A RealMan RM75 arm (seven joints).
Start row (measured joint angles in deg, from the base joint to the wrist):
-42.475 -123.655 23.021 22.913 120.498 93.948 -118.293
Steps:
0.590 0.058 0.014 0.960 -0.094 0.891 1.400
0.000 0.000 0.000 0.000 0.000 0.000 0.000
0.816 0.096 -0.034 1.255 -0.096 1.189 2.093
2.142 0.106 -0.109 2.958 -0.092 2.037 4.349
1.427 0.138 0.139 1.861 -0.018 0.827 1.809
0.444 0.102 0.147 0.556 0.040 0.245 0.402
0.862 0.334 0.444 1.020 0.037 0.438 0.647
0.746 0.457 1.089 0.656 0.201 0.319 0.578
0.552 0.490 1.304 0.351 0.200 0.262 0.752
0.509 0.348 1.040 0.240 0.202 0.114 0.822
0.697 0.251 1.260 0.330 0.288 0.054 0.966
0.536 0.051 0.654 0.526 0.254 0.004 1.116
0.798 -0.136 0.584 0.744 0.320 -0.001 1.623
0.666 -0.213 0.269 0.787 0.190 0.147 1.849
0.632 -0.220 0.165 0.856 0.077 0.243 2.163
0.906 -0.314 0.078 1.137 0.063 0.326 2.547
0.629 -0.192 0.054 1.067 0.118 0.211 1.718
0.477 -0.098 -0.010 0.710 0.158 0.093 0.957
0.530 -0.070 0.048 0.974 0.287 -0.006 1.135
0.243 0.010 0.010 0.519 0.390 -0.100 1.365
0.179 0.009 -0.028 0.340 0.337 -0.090 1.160
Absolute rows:
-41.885 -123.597 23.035 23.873 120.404 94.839 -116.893
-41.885 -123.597 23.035 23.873 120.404 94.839 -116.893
-41.069 -123.501 23.001 25.128 120.308 96.028 -114.800
-38.927 -123.395 22.892 28.086 120.216 98.065 -110.451
-37.500 -123.257 23.031 29.947 120.198 98.892 -108.642
-37.056 -123.155 23.178 30.503 120.238 99.137 -108.240
-36.194 -122.821 23.622 31.523 120.275 99.575 -107.593
-35.448 -122.364 24.711 32.179 120.476 99.894 -107.015
-34.896 -121.874 26.015 32.530 120.676 100.156 -106.263
-34.387 -121.526 27.055 32.770 120.878 100.270 -105.441
-33.690 -121.275 28.315 33.100 121.166 100.324 -104.475
-33.154 -121.224 28.969 33.626 121.420 100.328 -103.359
-32.356 -121.360 29.553 34.370 121.740 100.327 -101.736
-31.690 -121.573 29.822 35.157 121.930 100.474 -99.887
-31.058 -121.793 29.987 36.013 122.007 100.717 -97.724
-30.152 -122.107 30.065 37.150 122.070 101.043 -95.177
-29.523 -122.299 30.119 38.217 122.188 101.254 -93.459
-29.046 -122.397 30.109 38.927 122.346 101.347 -92.502
-28.516 -122.467 30.157 39.901 122.633 101.341 -91.367
-28.273 -122.457 30.167 40.420 123.023 101.241 -90.002
-28.094 -122.448 30.139 40.760 123.360 101.151 -88.842

